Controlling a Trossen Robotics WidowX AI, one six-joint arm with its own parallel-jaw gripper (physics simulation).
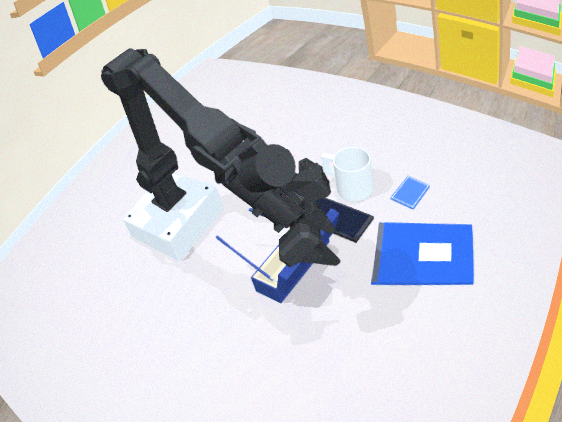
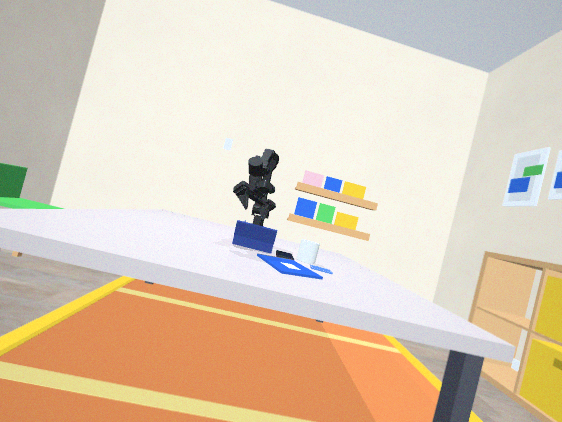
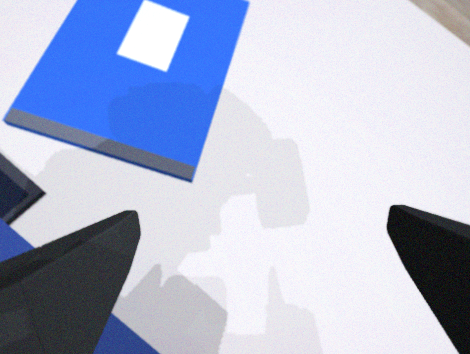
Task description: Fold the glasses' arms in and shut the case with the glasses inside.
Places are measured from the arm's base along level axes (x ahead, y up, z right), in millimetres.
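Pixels of known places: gripper, fingertip midpoint: [image 1: 336, 246] [image 2: 255, 214] [image 3: 262, 219]; arm's base at its link origin: [image 1: 168, 197].
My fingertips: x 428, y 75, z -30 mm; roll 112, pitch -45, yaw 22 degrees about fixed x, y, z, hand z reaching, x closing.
Ahead of a thing's pixels: the offset from my fingertips to its top centre. "spot": to the spot under its first point.
The dark blue glasses case @[spot: dx -114, dy -113, dz +76 mm] [image 1: 265, 289] stands open on the table, with part of its cream inside showing. Its raised lid @[dx -76, dy -40, dz -10 mm] [image 1: 290, 274] [image 2: 254, 237] [image 3: 129, 338] is on the side away from the robot's base. A thin blue glasses arm [image 1: 240, 255] sticks out over the near wall towards the base. The tip of the second glasses arm [image 1: 252, 210] shows beside my arm. The rest of the glasses is hidden. My gripper [image 1: 336, 245] [image 2: 251, 205] [image 3: 262, 219] is open and empty, above the lid side of the case, with its fingers pointing past the lid.
A black phone-like slab @[dx -128, dy -132, dz -147 mm] [image 1: 356, 222] [image 2: 284, 255] [image 3: 12, 192] lies beyond the case. A white mug @[spot: dx -113, dy -64, dz -207 mm] [image 1: 353, 175] [image 2: 308, 252] stands behind it. A blue folder @[dx +91, dy -132, dz -162 mm] [image 1: 400, 255] [image 2: 305, 273] [image 3: 160, 107] and a small blue card @[dx -23, dy -135, dz -291 mm] [image 1: 410, 192] [image 2: 321, 269] lie farther right.
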